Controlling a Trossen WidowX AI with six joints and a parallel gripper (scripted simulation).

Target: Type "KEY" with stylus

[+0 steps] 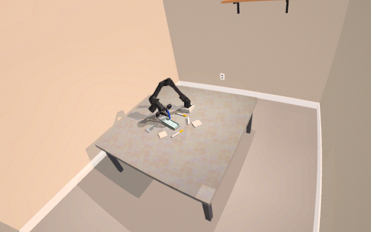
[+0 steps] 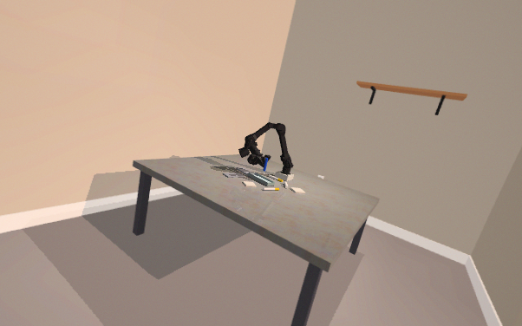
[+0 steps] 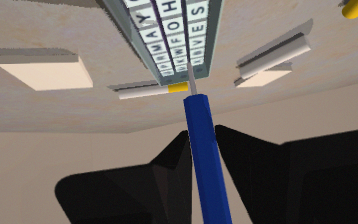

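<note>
My gripper tip is 10 mm short of the keyboard, 10 mm to the left of it and 90 mm above it. Round my gripper tip: cream pad 160 mm ahead, 40 mm to the left, 100 mm below; then blue stylus 10 mm below; then grey tip 50 mm below.
</note>
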